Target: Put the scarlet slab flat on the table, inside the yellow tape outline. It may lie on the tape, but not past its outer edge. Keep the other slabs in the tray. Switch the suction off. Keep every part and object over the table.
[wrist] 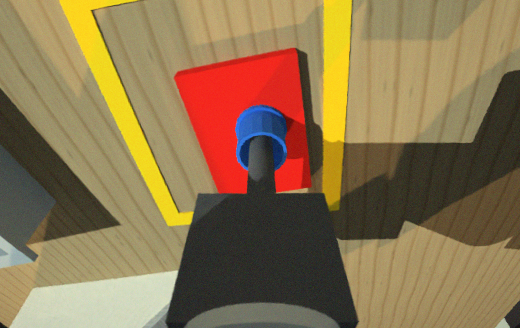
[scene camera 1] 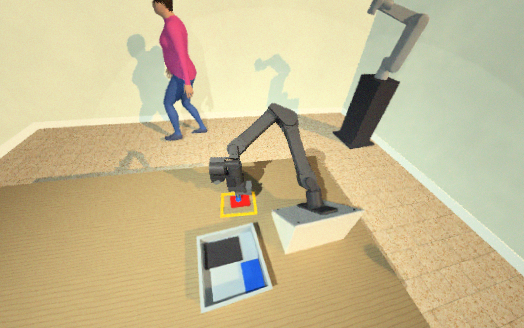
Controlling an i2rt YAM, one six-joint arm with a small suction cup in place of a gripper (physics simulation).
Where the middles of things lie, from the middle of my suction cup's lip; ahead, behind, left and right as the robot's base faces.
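Labels:
Positions counted from my suction cup: scarlet slab [wrist: 215, 95], 10 mm behind, 10 mm to the left, 10 mm below; black slab [scene camera 1: 222, 252], 110 mm ahead, 230 mm to the left, 10 mm below; tray [scene camera 1: 223, 285], 90 mm ahead, 290 mm to the left, 10 mm above. Going by their middles, of the things named here the scarlet slab is the nearest to my suction cup and the tray the farthest from it.

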